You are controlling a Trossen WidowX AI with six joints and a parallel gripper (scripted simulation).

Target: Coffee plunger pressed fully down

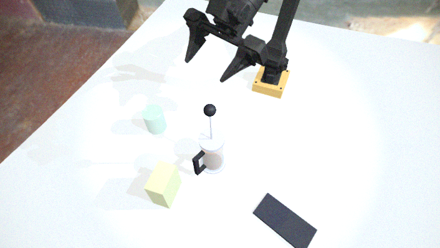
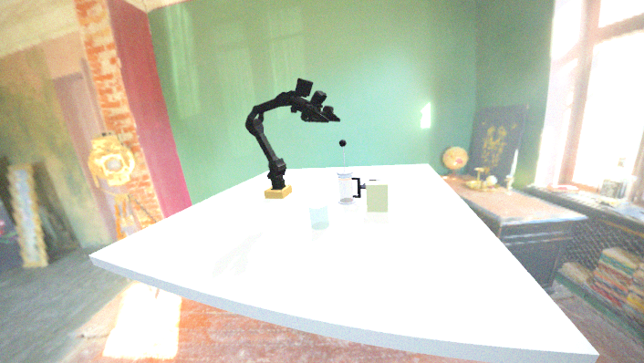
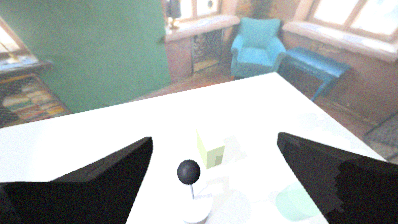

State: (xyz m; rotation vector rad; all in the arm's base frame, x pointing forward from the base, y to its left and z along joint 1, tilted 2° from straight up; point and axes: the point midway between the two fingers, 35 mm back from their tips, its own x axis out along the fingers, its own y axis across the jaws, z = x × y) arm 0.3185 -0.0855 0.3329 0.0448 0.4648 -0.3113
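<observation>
Right now the glass coffee press is 40 mm ahead of my gripper tip, 10 mm to the left of it and 220 mm below it. The rest, counted from my gripper tip: pale green cylinder (40 mm behind, 200 mm to the right, 310 mm below); dark flat slab (120 mm ahead, 260 mm to the left, 340 mm below).
</observation>
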